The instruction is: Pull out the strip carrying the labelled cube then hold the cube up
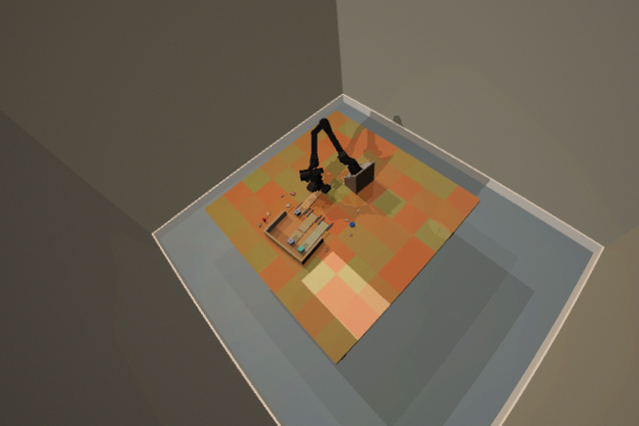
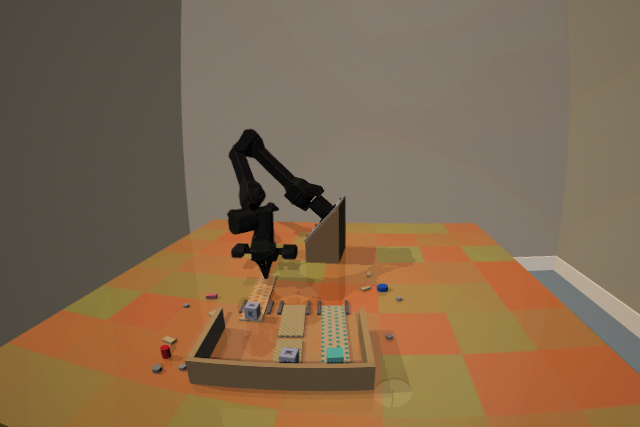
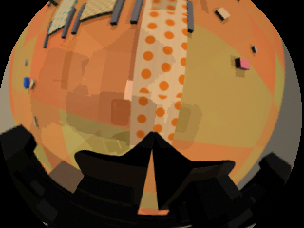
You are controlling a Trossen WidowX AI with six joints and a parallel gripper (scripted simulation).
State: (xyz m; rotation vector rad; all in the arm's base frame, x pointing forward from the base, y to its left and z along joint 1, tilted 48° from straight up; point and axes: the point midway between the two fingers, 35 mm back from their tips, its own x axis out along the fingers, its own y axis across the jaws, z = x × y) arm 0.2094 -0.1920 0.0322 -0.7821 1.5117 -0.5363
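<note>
The strip is 10 cm ahead of my gripper tip and 2 cm to the left of it. Also, from my gripper tip: pink piece: 14 cm ahead, 11 cm to the right; then red cylinder: 40 cm ahead, 7 cm to the right, 1 cm above; then blue disc: 34 cm to the left, 2 cm ahead.
</note>
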